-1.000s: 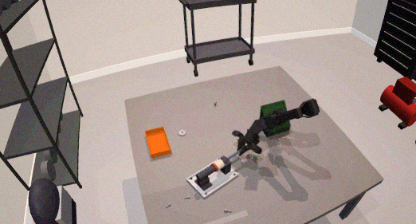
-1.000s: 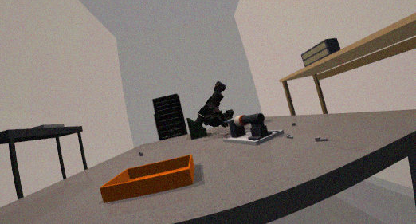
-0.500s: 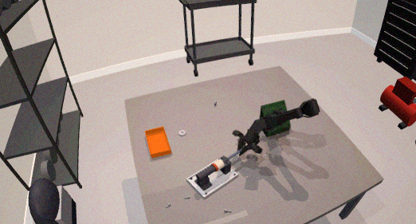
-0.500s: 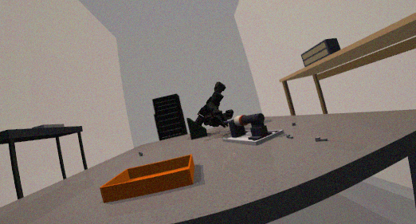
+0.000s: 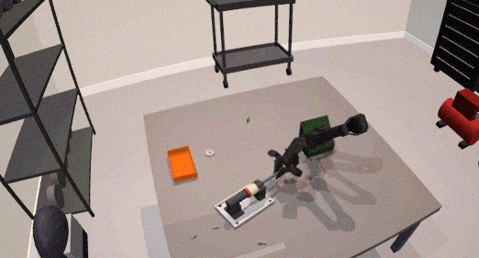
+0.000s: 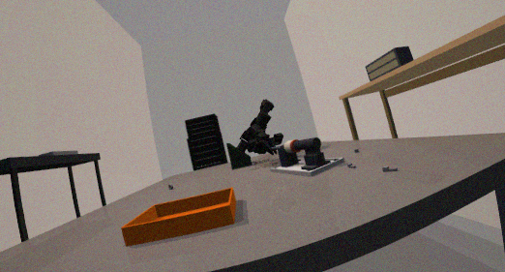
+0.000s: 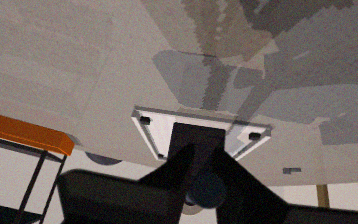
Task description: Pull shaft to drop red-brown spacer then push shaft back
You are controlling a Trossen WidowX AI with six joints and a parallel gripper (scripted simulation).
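Now: gripper tip 6 cm short of the dark shaft, 2 cm to the right of it and 2 cm below it. From my gripper tip the other things lie so: cream spacer: 13 cm ahead, 5 cm to the left, 2 cm above; then red-brown spacer: 15 cm ahead, 6 cm to the left, 2 cm above; then orange tray: 40 cm ahead, 27 cm to the right, 5 cm below.
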